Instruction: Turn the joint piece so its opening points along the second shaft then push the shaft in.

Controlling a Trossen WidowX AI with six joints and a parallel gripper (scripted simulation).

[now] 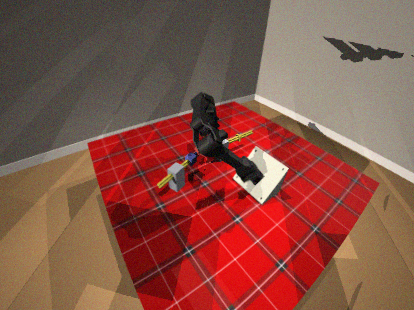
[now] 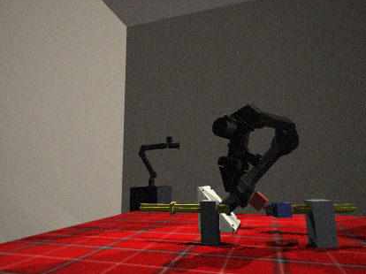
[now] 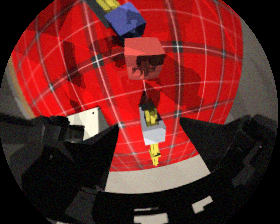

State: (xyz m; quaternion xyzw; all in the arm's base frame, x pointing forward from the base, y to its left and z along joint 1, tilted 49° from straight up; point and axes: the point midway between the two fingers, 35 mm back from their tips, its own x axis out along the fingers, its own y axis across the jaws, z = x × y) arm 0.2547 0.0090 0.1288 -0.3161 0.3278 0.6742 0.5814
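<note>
Right now my gripper tip is 9 cm to the right of the red square joint piece and 3 cm above it.
</note>
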